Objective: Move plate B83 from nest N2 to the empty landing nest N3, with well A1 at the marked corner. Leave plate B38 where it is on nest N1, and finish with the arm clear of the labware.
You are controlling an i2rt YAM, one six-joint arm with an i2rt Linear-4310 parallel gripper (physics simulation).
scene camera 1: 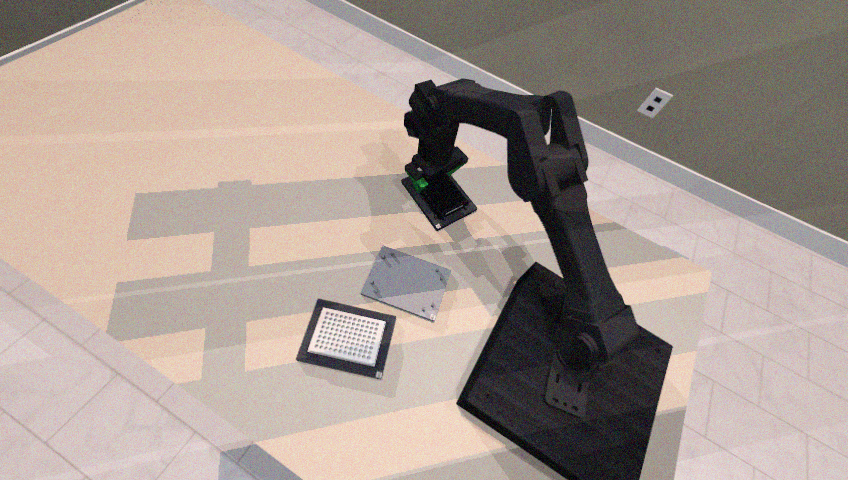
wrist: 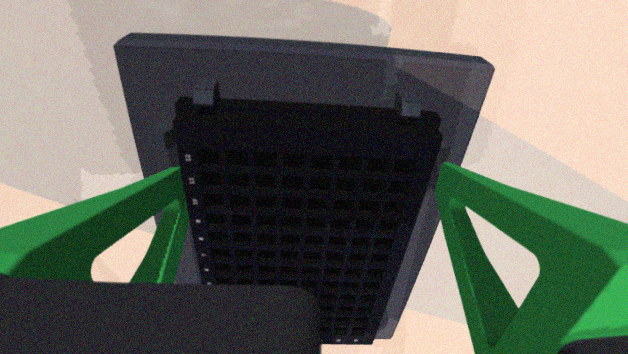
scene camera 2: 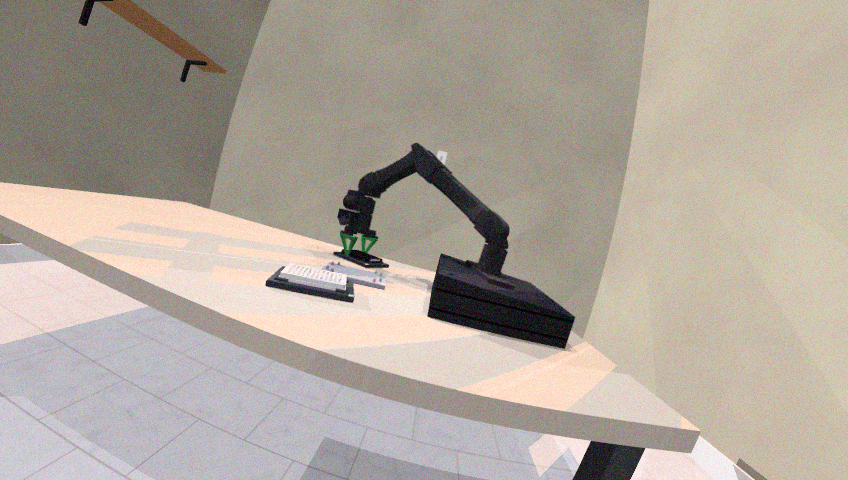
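A black well plate (scene camera 1: pixel 445 199) (scene camera 2: pixel 367 258) (wrist: pixel 310 225) sits on a dark nest (scene camera 1: pixel 431 218) (wrist: pixel 300 65), with small numbers along its left edge in the wrist view. My gripper (scene camera 1: pixel 440 178) (scene camera 2: pixel 357 253) (wrist: pixel 314 177) is open, its green fingers low on either side of this plate. A white well plate (scene camera 1: pixel 346 336) (scene camera 2: pixel 312 277) sits on another dark nest (scene camera 1: pixel 306 350) (scene camera 2: pixel 309 291). Between them lies an empty blue-grey nest (scene camera 1: pixel 410 282) (scene camera 2: pixel 363 276) with short posts and a white corner mark (scene camera 1: pixel 432 317). I cannot read the plate or nest labels. The wrist housing hides the black plate's near part.
The arm's black base box (scene camera 1: pixel 606 410) (scene camera 2: pixel 499 309) stands to the right of the nests. The arm arches from it over to the black plate. The table edge (scene camera 2: pixel 333 356) runs along the front in the second scene view. A wall shelf (scene camera 2: pixel 160 35) is high at the upper left.
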